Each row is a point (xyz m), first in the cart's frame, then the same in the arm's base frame.
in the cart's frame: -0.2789 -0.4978 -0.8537
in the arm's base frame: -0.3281 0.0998 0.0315
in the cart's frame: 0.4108 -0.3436 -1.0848
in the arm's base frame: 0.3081 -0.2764 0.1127
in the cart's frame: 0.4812 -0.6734 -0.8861
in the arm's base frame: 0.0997 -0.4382 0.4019
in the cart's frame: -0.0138 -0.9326 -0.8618
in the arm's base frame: -0.4335 -0.3410 0.2639
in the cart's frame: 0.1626 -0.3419 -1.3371
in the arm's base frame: 0.1759 -0.2715 -0.2156
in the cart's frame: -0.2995 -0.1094 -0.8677
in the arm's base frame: -0.0763 0.3686 -0.0942
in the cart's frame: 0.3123 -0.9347 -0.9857
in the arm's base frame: -0.1811 -0.5774 0.3100
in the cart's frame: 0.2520 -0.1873 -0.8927
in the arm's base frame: 0.2681 0.0112 0.1599
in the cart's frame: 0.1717 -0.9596 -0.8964
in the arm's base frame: -0.3137 -0.4750 0.3274
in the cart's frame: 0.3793 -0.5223 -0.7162
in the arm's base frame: 0.1006 -0.1954 0.4579
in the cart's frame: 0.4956 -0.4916 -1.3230
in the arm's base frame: 0.3090 -0.5425 -0.0098
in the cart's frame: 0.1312 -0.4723 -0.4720
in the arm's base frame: -0.0843 0.0932 0.5366
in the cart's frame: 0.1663 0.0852 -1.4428
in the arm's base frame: 0.4872 -0.0355 -0.4181
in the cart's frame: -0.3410 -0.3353 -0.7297
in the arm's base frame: -0.2832 0.3061 0.0641
